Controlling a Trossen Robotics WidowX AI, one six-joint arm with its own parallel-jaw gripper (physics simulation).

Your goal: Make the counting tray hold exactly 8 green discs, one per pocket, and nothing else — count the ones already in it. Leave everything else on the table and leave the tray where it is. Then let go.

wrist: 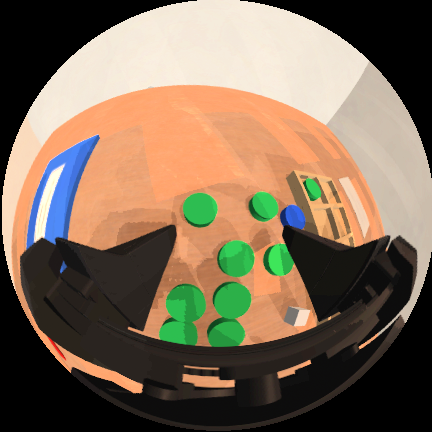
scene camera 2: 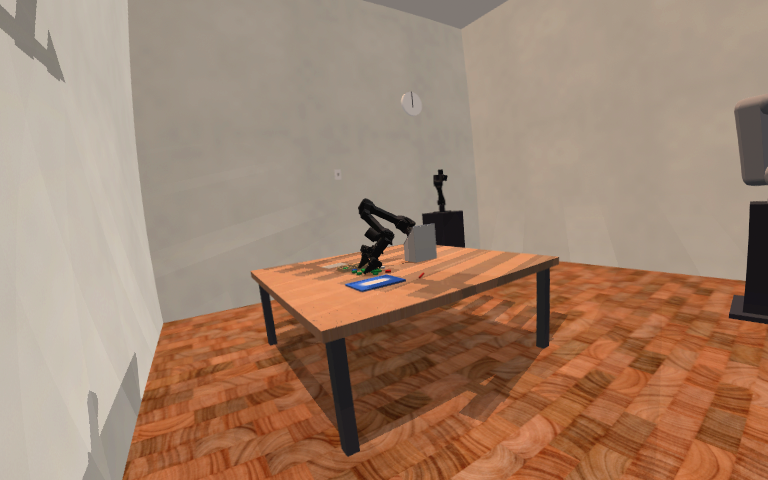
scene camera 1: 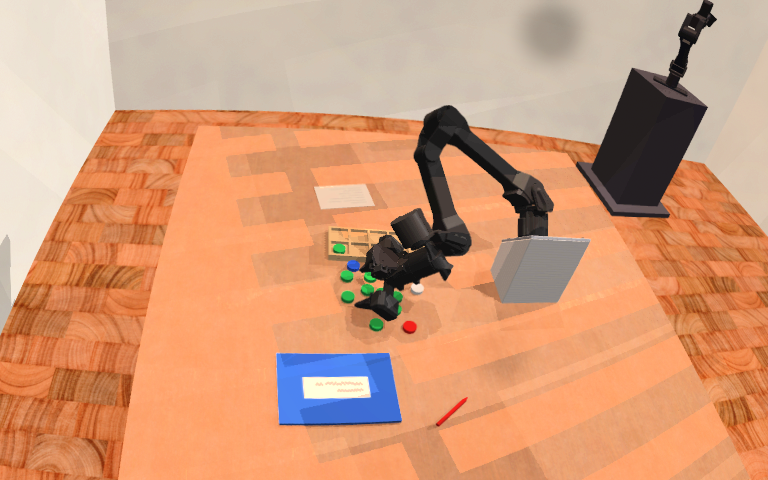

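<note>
The counting tray (scene camera 1: 339, 258) (wrist: 301, 200) has a green disc (scene camera 1: 338, 248) (wrist: 313, 189) in its near left corner pocket; the arm hides its right part in scene camera 1. Loose green discs lie in front of the tray, among them a left one (scene camera 1: 347, 296) (wrist: 200, 209), one nearer the tray (scene camera 1: 346, 275) (wrist: 263, 205), and one (wrist: 236, 258) low between the fingers in the wrist view. Several more lie beyond it towards the palm. My gripper (scene camera 1: 362, 286) (wrist: 230, 230) is open and empty, low over the discs, its fingers on either side of the group. Exact fingertip height is unclear.
A blue disc (scene camera 1: 353, 265) (wrist: 293, 217) lies by the tray's front. A white disc (scene camera 1: 416, 288), a red disc (scene camera 1: 409, 327) and a small pale block (wrist: 297, 316) lie around the group. A blue folder (scene camera 1: 291, 410) (scene camera 2: 362, 285), red pencil (scene camera 1: 451, 411), paper sheet (scene camera 1: 344, 196) and grey box (scene camera 1: 540, 271) are farther out.
</note>
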